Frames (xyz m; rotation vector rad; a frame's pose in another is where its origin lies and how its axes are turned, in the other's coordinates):
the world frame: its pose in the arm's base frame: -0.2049 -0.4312 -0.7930 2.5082 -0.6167 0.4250
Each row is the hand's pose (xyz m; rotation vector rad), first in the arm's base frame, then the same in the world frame.
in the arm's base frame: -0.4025 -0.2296 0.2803 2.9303 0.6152 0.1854
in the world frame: 0.2021 0.3835 -1.0216 0.4849 -0.0555 -0.8455
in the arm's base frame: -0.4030 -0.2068 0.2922 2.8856 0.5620 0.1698
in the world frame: 0.1988 0.3713 -1.0440 0.4240 -0.0586 -0.8259
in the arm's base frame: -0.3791 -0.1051 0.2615 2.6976 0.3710 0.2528
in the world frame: 0.1719 0.2692 -1.0708 0.2143 0.0260 -0.7188
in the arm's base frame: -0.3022 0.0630 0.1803 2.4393 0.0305 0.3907
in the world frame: 0.1468 0.0693 -1.0838 -0.0555 0.1413 -0.4767
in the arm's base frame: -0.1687 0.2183 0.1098 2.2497 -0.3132 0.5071
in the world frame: 0.1783 -0.1449 -1.0888 -0.2221 0.2093 -0.1969
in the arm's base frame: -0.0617 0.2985 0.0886 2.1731 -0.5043 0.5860
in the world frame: 0.2331 -0.2685 -1.0972 -0.2629 0.2421 -0.0291
